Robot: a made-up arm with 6 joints.
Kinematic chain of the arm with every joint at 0, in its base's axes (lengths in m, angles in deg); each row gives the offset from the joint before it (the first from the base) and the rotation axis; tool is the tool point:
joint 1: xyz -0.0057 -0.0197 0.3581 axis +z
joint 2: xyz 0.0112 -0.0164 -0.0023 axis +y
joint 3: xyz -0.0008 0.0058 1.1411 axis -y
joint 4: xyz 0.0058 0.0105 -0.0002 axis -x
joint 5: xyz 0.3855 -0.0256 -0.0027 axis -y
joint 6: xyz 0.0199 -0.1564 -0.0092 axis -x
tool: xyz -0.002 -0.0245 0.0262
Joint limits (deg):
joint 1: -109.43..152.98
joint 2: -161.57..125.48
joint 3: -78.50..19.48
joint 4: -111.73..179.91
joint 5: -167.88..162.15
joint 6: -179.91..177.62
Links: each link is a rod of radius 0.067 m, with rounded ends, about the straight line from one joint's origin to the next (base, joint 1, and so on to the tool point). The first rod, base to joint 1, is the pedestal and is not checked.
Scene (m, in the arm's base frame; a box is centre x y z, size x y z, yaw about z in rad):
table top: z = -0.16
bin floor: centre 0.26 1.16 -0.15 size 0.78 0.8 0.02 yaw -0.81
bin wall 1: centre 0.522 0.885 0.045 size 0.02 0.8 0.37 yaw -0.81
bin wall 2: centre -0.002 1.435 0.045 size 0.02 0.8 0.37 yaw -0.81
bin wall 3: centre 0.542 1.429 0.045 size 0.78 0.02 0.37 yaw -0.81
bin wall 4: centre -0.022 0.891 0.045 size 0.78 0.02 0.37 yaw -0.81
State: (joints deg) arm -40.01 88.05 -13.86 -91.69 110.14 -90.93
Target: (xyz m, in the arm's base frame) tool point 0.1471 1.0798 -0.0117
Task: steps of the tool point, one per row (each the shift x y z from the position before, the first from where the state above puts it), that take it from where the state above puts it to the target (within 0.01 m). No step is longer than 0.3 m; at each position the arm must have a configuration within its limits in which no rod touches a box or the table.
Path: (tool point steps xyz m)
1: 0.1748 0.1417 0.0882
2: 0.1333 0.1948 0.1021
3: 0.0738 0.2332 0.1157
4: 0.0016 0.2511 0.1281
5: -0.0755 0.2432 0.1387
6: -0.1359 0.2190 -0.0448
7: -0.1865 0.1811 -0.0450
8: -0.2266 0.1313 -0.0453
9: -0.2532 0.0730 -0.0451
10: 0.0040 0.0210 -0.2153
11: -0.0039 -0.0210 -0.2194

